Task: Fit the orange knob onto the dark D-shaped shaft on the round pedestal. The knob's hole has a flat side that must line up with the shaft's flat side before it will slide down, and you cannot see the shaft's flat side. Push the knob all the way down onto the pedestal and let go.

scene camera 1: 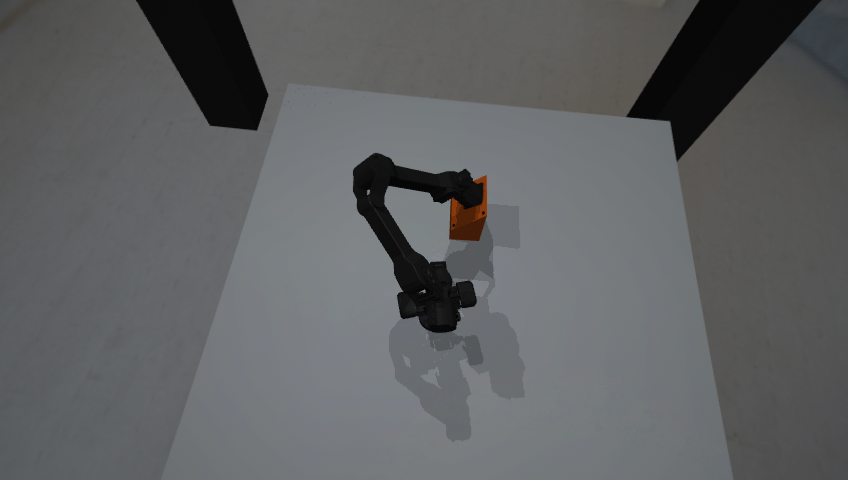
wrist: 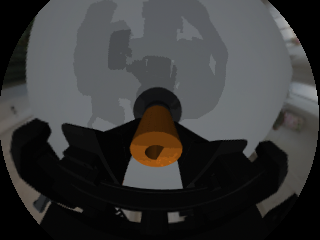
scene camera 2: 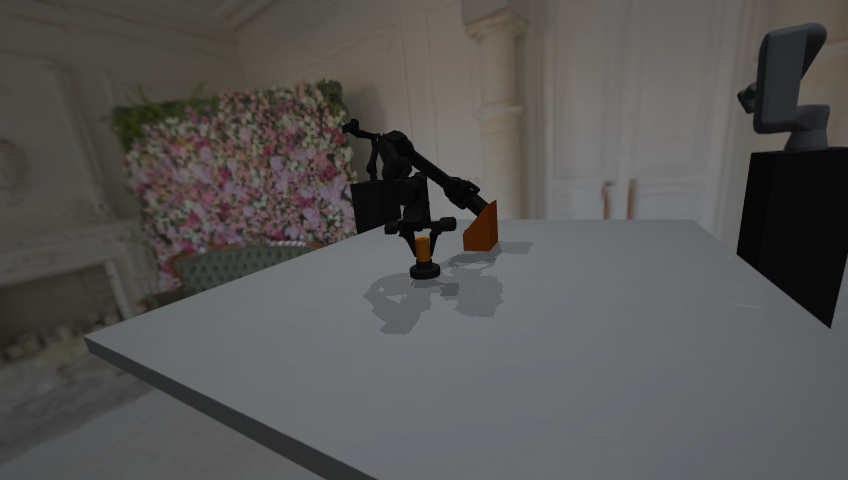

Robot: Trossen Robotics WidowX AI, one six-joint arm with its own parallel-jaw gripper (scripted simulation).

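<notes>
In scene camera 2 I see my gripper (scene camera 2: 423, 256), and it holds an orange knob (wrist: 156, 143). Scene camera 1 shows my gripper (scene camera 1: 435, 309) too. In the wrist view there is my gripper (wrist: 156, 122) again, and a dark round pedestal (wrist: 161, 97) is in view as well.
</notes>
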